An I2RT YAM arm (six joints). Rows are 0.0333 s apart.
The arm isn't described. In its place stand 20 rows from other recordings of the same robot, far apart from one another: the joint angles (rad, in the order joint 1, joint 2, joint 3, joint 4, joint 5, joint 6), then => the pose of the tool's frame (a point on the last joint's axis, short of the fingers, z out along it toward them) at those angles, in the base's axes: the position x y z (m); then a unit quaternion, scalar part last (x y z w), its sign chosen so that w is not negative.
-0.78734 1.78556 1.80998 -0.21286 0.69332 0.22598 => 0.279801 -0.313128 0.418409 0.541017 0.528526 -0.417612 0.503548
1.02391 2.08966 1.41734 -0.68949 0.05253 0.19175 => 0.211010 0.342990 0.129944 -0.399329 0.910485 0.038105 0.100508
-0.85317 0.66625 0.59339 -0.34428 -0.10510 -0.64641 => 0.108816 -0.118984 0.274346 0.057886 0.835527 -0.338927 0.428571
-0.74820 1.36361 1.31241 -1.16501 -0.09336 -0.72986 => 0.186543 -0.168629 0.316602 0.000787 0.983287 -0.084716 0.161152
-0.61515 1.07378 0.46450 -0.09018 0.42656 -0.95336 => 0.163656 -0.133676 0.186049 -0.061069 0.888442 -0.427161 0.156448
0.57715 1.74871 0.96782 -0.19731 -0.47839 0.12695 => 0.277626 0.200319 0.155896 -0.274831 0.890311 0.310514 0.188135
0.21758 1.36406 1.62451 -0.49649 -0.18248 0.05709 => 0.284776 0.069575 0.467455 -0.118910 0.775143 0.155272 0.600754
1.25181 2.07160 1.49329 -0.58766 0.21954 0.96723 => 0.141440 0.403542 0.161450 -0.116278 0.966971 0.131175 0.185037
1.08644 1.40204 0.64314 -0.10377 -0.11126 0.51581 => 0.120296 0.237119 0.165614 -0.282091 0.893234 0.284895 0.203450
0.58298 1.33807 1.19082 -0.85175 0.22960 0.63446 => 0.229085 0.141362 0.302409 0.056824 0.951946 0.070044 0.292682
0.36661 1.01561 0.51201 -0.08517 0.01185 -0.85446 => 0.201355 0.076863 0.211305 -0.503275 0.724130 -0.118947 0.456292
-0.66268 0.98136 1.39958 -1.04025 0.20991 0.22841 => 0.122514 -0.105021 0.423877 0.424435 0.777691 -0.188872 0.423532
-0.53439 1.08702 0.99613 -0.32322 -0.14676 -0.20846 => 0.214893 -0.121130 0.340775 0.095948 0.830553 -0.140660 0.530273
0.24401 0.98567 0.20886 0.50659 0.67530 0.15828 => 0.188842 0.024082 0.177455 0.168192 0.758873 -0.144219 0.612392
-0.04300 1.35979 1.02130 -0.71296 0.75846 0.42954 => 0.263983 -0.035866 0.260210 0.302571 0.850613 -0.305320 0.302802
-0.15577 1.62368 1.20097 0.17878 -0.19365 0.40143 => 0.384081 -0.053382 0.305034 0.158422 0.770327 0.150692 0.598991
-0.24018 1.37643 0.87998 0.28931 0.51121 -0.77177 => 0.302605 -0.092041 0.286988 -0.043579 0.766671 -0.467223 0.438199
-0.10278 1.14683 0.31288 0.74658 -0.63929 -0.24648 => 0.223642 -0.001714 0.204051 -0.261980 0.682920 0.116734 0.671833
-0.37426 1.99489 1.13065 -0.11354 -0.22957 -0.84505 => 0.369743 -0.136521 0.116608 -0.254124 0.916064 -0.076396 0.300686
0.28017 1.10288 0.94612 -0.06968 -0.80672 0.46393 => 0.231610 0.093390 0.347996 -0.177352 0.739062 0.494313 0.421887
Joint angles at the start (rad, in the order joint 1, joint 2, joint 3, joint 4, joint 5, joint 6):
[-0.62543 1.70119 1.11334 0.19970 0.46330 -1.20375]
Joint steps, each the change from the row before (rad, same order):
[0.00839 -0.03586 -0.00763 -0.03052 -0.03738 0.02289]
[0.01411 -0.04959 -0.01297 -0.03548 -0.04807 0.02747]
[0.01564 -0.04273 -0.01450 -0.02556 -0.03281 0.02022]
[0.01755 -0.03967 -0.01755 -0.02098 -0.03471 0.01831]
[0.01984 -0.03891 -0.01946 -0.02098 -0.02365 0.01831]
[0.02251 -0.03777 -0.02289 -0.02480 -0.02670 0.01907]
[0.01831 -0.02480 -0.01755 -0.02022 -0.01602 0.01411]
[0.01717 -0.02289 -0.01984 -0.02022 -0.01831 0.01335]
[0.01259 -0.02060 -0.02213 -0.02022 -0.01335 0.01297]
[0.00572 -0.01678 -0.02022 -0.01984 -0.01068 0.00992]
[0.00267 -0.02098 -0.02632 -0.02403 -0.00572 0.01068]
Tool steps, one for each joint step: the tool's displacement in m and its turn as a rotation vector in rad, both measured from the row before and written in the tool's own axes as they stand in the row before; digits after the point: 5 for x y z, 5 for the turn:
[-0.00156 -0.00404 -0.00987 -0.01733 -0.04169 0.01903]
[-0.00300 -0.00444 -0.01416 -0.02111 -0.05745 0.02297]
[-0.00348 -0.00215 -0.01259 -0.01543 -0.04494 0.01563]
[-0.00395 0.00011 -0.01182 -0.01913 -0.04735 0.01242]
[-0.00405 0.00162 -0.01159 -0.01819 -0.03789 0.01071]
[-0.00406 0.00429 -0.01118 -0.02850 -0.03869 0.00811]
[-0.00296 0.00483 -0.00731 -0.02521 -0.02367 0.00391]
[-0.00210 0.00608 -0.00642 -0.02985 -0.02219 0.00257]
[-0.00007 0.00671 -0.00515 -0.02980 -0.01129 0.00303]
[0.00183 0.00589 -0.00363 -0.02722 -0.00215 0.00265]
[0.00395 0.00693 -0.00405 -0.02857 0.00800 0.00366]

